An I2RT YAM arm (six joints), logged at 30 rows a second.
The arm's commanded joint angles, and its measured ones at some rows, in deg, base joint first. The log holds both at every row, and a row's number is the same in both.
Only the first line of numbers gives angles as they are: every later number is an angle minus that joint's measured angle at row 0.
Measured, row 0:
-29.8 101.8 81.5 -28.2 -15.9 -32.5
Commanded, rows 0 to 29:
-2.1 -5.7 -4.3 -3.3 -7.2 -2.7
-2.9 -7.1 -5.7 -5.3 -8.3 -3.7
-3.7 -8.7 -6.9 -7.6 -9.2 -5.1
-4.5 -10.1 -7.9 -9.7 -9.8 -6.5
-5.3 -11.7 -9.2 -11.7 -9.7 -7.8
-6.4 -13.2 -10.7 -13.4 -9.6 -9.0
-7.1 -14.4 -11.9 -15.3 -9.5 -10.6
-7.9 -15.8 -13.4 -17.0 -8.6 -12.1
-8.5 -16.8 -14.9 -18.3 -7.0 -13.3
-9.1 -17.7 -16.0 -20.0 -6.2 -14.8
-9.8 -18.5 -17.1 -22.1 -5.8 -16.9
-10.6 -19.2 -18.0 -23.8 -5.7 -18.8
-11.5 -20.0 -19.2 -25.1 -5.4 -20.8
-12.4 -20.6 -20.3 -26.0 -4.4 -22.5
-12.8 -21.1 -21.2 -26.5 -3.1 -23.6
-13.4 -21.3 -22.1 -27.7 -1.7 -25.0
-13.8 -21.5 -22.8 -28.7 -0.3 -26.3
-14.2 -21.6 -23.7 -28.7 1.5 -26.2
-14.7 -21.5 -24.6 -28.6 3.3 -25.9
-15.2 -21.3 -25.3 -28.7 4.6 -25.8
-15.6 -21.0 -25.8 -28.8 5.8 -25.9
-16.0 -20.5 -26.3 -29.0 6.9 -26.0
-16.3 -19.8 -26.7 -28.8 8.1 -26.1
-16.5 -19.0 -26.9 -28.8 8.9 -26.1
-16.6 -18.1 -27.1 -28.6 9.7 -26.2
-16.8 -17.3 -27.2 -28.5 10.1 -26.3
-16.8 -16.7 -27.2 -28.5 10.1 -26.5
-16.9 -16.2 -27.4 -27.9 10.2 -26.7
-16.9 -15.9 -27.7 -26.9 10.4 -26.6
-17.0 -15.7 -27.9 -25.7 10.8 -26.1
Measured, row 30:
-16.8 -16.5 -27.4 -27.3 8.8 -25.7
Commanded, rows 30 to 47:
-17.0 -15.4 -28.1 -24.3 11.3 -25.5
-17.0 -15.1 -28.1 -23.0 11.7 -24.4
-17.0 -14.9 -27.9 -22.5 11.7 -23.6
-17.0 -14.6 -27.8 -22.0 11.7 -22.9
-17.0 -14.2 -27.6 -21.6 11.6 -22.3
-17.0 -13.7 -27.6 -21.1 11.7 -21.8
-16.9 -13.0 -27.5 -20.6 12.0 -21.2
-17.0 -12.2 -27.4 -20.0 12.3 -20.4
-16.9 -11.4 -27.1 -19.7 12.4 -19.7
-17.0 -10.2 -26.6 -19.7 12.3 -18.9
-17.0 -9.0 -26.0 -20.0 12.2 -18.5
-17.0 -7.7 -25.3 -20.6 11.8 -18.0
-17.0 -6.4 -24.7 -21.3 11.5 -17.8
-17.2 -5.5 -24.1 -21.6 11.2 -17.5
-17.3 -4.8 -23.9 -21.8 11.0 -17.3
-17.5 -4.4 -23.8 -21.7 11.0 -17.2
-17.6 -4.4 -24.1 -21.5 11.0 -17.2
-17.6 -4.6 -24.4 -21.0 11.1 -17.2
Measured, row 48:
-17.1 -4.7 -24.8 -21.1 11.7 -18.1
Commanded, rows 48 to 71:
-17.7 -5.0 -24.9 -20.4 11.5 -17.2
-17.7 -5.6 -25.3 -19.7 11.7 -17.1
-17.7 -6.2 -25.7 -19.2 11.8 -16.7
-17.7 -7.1 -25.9 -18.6 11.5 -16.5
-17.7 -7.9 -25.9 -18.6 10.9 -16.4
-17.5 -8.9 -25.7 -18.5 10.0 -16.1
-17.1 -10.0 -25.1 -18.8 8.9 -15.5
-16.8 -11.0 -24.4 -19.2 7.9 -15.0
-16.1 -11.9 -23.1 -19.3 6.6 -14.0
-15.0 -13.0 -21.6 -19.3 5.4 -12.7
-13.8 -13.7 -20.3 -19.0 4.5 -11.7
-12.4 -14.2 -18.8 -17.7 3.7 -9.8
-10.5 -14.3 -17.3 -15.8 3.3 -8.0
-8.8 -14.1 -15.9 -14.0 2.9 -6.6
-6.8 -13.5 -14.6 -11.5 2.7 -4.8
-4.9 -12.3 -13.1 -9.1 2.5 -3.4
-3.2 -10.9 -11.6 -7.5 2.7 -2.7
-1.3 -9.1 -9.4 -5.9 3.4 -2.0
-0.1 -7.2 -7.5 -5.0 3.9 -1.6
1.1 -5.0 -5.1 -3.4 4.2 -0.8
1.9 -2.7 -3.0 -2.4 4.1 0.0
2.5 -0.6 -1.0 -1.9 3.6 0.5
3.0 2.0 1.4 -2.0 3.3 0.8
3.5 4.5 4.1 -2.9 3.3 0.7
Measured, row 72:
2.8 -0.7 0.4 -5.3 4.0 -2.3
